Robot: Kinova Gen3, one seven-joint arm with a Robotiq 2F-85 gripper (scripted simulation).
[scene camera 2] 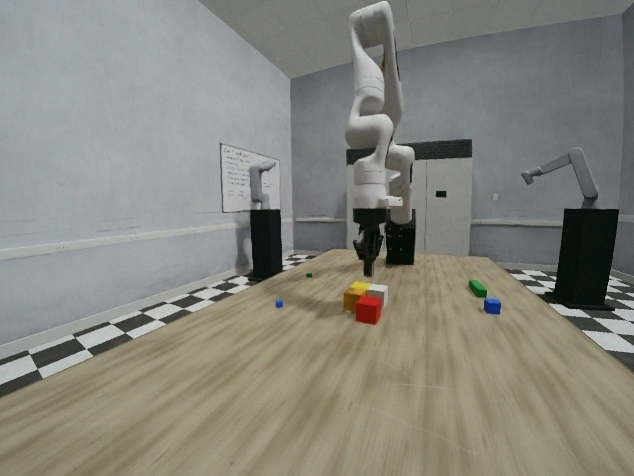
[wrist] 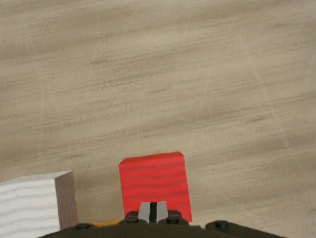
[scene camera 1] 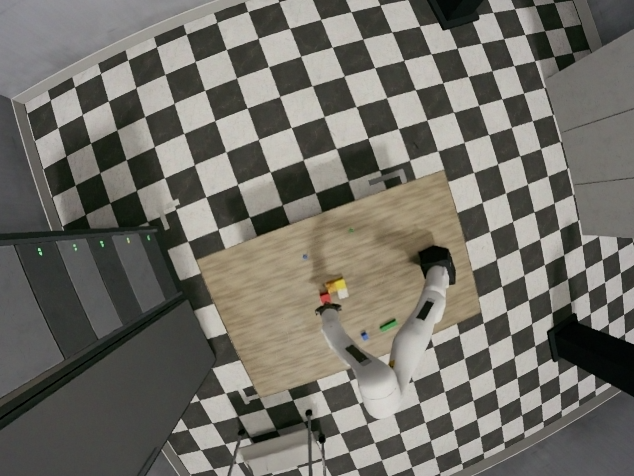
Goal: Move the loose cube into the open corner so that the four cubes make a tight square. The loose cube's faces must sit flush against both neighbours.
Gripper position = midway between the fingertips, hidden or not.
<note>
I see my gripper [scene camera 2: 368, 276].
My gripper also shows in the wrist view [wrist: 154, 220].
</note>
